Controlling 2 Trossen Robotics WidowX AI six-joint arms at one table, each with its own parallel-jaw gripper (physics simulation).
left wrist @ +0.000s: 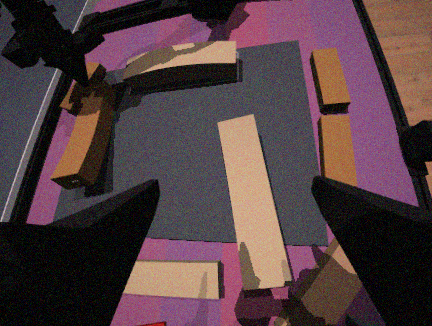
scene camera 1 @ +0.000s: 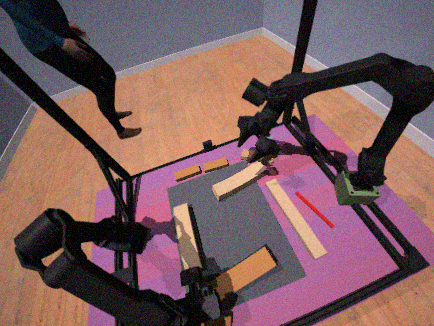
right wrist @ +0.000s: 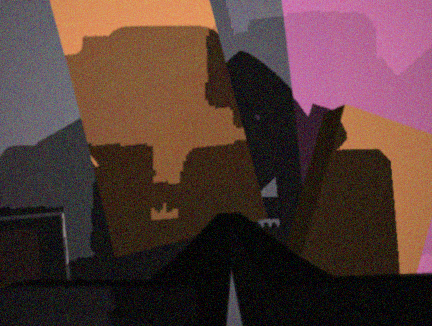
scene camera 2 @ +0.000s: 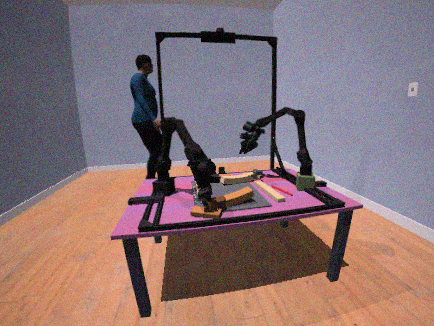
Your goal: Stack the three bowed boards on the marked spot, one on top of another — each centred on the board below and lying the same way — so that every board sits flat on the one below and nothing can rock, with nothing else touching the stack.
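Seen in the pictures: left gripper, fingertip midpoint: [left wrist: 235, 185] [scene camera 1: 243, 154] [scene camera 2: 241, 153]; right gripper, fingertip midpoint: [left wrist: 87, 86] [right wrist: 229, 224] [scene camera 2: 210, 201]; left arm's base, link origin: [scene camera 1: 360, 182] [scene camera 2: 305, 174]; right arm's base, link origin: [scene camera 1: 121, 235] [scene camera 2: 163, 180].
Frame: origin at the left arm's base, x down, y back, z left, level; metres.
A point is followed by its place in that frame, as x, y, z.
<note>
A pale bowed board [scene camera 1: 184, 227] {0.037, -0.623, 0.191} [left wrist: 200, 54] {0.038, -0.633, 0.162} lies at the mat's left in scene camera 1, beside a thin outline [right wrist: 65, 240] {0.086, -0.542, 0.323} that partly shows. A second pale bowed board [scene camera 1: 237, 182] {0.046, -0.441, -0.009} [scene camera 2: 237, 178] {0.051, -0.434, 0.003} [left wrist: 252, 200] {0.046, -0.425, -0.035} lies at the mat's back edge. An orange bowed board [scene camera 1: 256, 265] {0.033, -0.363, 0.287} [scene camera 2: 241, 197] {0.047, -0.357, 0.319} [left wrist: 80, 140] {0.038, -0.386, 0.300} [right wrist: 150, 110] {0.049, -0.467, 0.354} lies at the mat's front, one end raised. My left gripper [scene camera 1: 254, 142] [scene camera 2: 243, 151] {-0.110, -0.412, -0.036} [left wrist: 235, 185] {-0.110, -0.412, -0.036} is open and empty, high above the back board. My right gripper [right wrist: 229, 224] {0.048, -0.498, 0.397} is shut and empty, low by the orange board's near end; contact is unclear.
A straight pale board [scene camera 1: 297, 220] {0.070, -0.216, 0.125} [scene camera 2: 270, 191] {0.071, -0.213, 0.148} and a red stick [scene camera 1: 315, 210] {0.087, -0.142, 0.078} [scene camera 2: 282, 190] {0.087, -0.142, 0.079} lie right of the mat [scene camera 1: 230, 220] {0.087, -0.462, 0.137}. Two small orange blocks [scene camera 1: 188, 173] {0.069, -0.671, -0.059} [scene camera 1: 216, 165] {0.071, -0.546, -0.108} lie behind it. Another orange piece [scene camera 2: 206, 212] {0.067, -0.494, 0.475} [right wrist: 355, 215] {0.066, -0.478, 0.449} lies near my right gripper.
</note>
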